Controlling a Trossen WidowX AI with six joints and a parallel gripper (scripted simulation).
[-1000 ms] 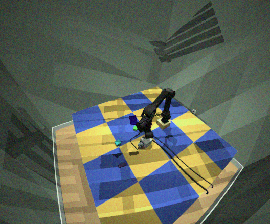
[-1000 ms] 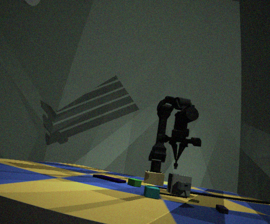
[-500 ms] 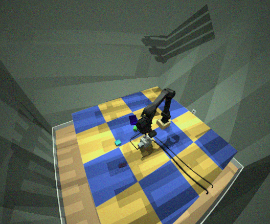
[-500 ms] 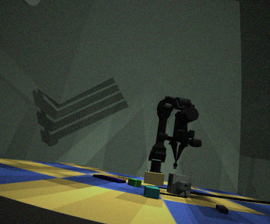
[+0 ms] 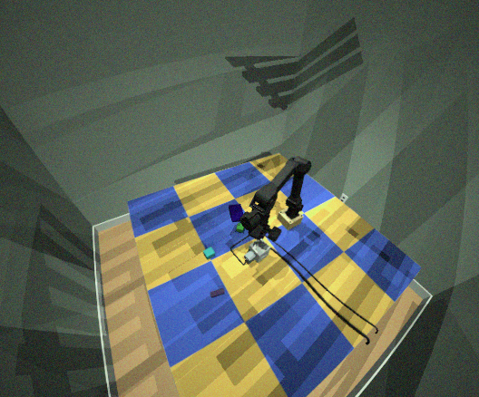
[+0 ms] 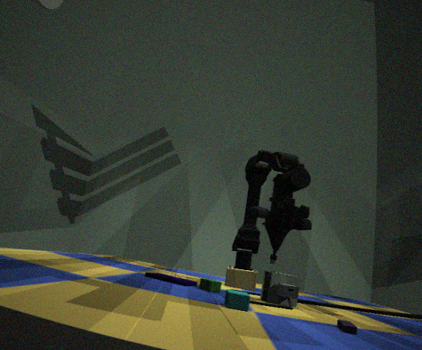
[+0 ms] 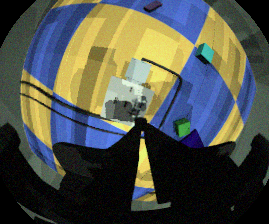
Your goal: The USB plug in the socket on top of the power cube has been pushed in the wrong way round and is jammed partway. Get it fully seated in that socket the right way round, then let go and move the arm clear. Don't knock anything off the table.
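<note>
The small dark USB plug is 2 cm below my gripper tip. The rest, counted from my gripper tip: teal block (22 cm ahead, 10 cm to the right, 12 cm below); then dark purple slab (4 cm behind, 27 cm to the right, 13 cm below); then green block (16 cm to the right, 12 cm below).
</note>
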